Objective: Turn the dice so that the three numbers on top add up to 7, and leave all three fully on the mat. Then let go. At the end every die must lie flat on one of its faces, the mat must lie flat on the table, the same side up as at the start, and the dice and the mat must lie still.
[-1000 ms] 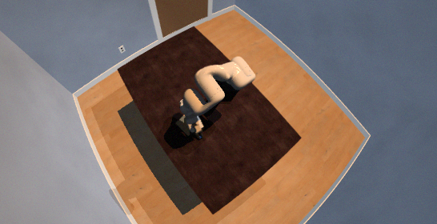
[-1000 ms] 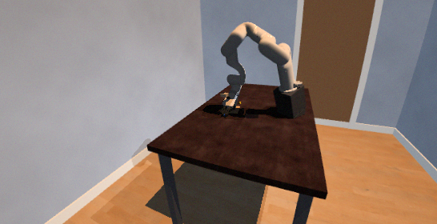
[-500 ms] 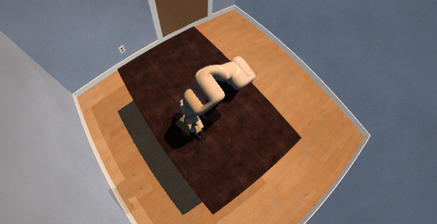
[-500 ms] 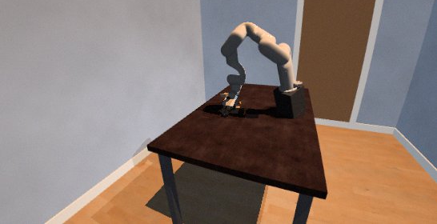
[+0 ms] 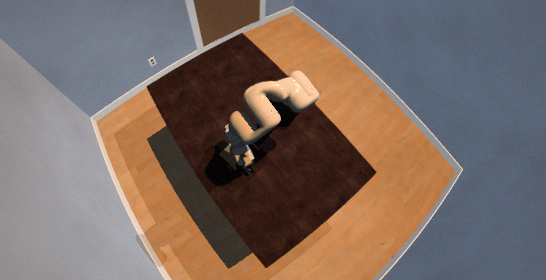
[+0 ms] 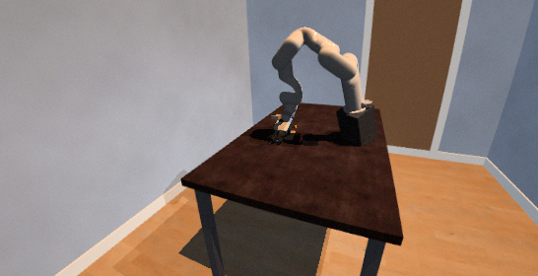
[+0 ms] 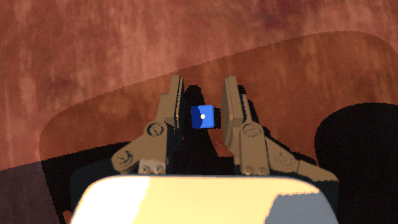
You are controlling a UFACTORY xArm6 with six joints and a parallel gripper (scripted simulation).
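Now: the blue die 20 mm below my hand. The rest, counted from my hand: mat: 10 mm ahead, 130 mm to the right, 20 mm below; yellow die: 30 mm behind, 280 mm to the right, 20 mm below; black die: 90 mm behind, 150 mm to the right, 20 mm below.
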